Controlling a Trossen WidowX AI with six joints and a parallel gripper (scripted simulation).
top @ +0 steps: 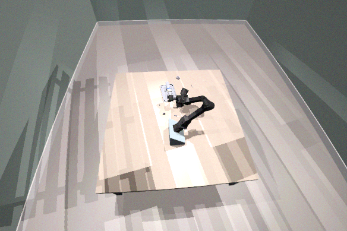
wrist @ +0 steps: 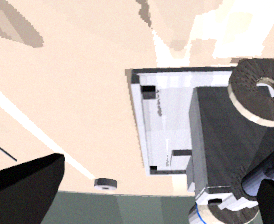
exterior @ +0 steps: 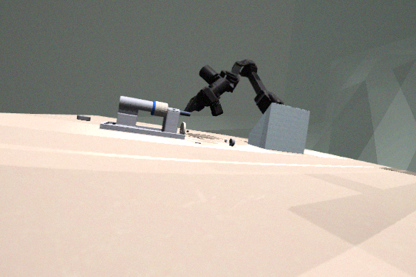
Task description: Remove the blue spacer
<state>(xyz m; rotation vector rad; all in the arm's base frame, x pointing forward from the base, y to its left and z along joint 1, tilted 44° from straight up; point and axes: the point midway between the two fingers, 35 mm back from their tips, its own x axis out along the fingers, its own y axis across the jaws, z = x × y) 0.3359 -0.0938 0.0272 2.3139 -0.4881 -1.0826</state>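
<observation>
Now: gripper tip 9 cm short of the dark shaft and 6 cm to the right of it. From my gripper tip the other things lie so: beige spacer (9 cm ahead, 6 cm to the left); blue spacer (12 cm ahead, 6 cm to the left); dark piece (13 cm behind, 15 cm to the left, 7 cm below).
</observation>
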